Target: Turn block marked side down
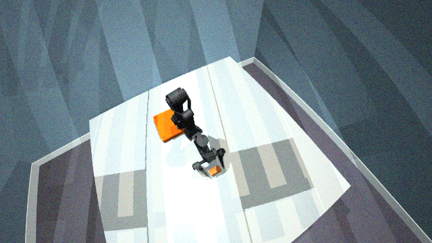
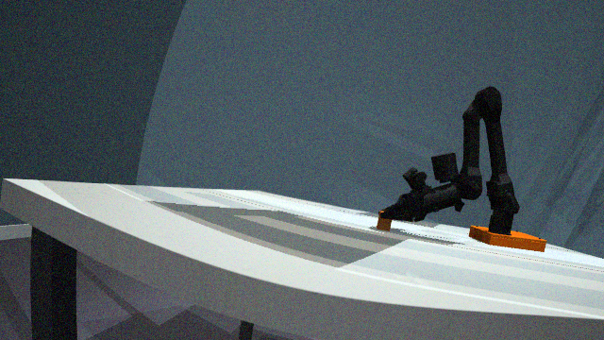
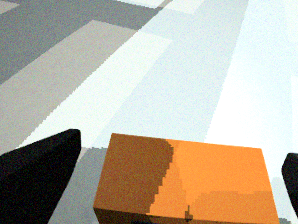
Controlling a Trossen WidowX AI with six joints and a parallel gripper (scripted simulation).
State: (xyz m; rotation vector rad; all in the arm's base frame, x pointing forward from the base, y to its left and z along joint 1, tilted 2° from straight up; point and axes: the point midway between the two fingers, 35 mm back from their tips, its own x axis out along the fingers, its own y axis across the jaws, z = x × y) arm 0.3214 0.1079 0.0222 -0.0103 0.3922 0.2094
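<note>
Now: the orange block 2 cm behind my gripper tip and 1 cm below it.
</note>
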